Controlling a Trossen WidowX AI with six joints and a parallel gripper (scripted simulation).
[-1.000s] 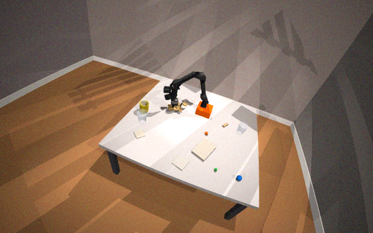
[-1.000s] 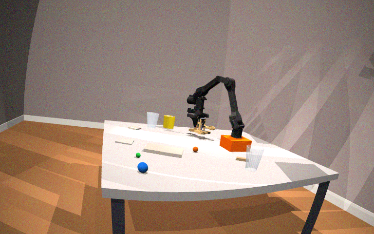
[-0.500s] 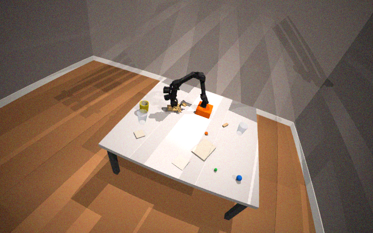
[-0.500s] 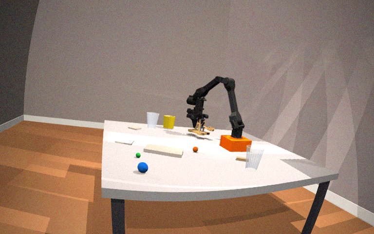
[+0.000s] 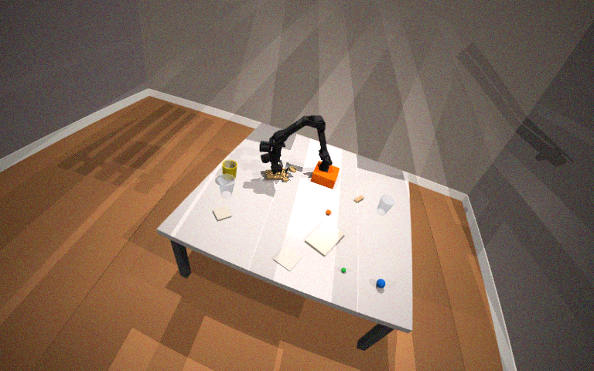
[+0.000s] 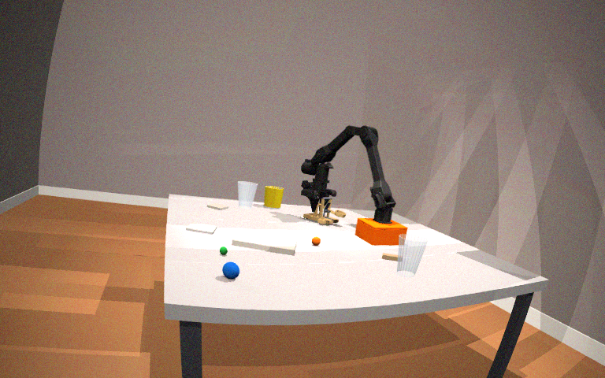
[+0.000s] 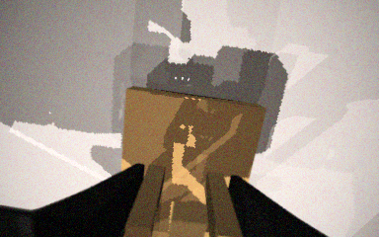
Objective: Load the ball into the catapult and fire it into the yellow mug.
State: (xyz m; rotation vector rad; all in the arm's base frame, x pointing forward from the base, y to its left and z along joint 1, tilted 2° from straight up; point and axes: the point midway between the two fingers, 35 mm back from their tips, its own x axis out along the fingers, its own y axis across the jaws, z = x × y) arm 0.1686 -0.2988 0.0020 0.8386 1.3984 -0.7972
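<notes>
Now: the orange ball 16 cm ahead of my gripper tip, 41 cm to the left of it and 2 cm below it. The rest, counted from my gripper tip: yellow mug: 14 cm ahead, 24 cm to the right, 1 cm below; small wooden catapult: 3 cm behind, 7 cm to the left, 2 cm above; small wooden block: 6 cm behind, 58 cm to the left, 3 cm below.
</notes>
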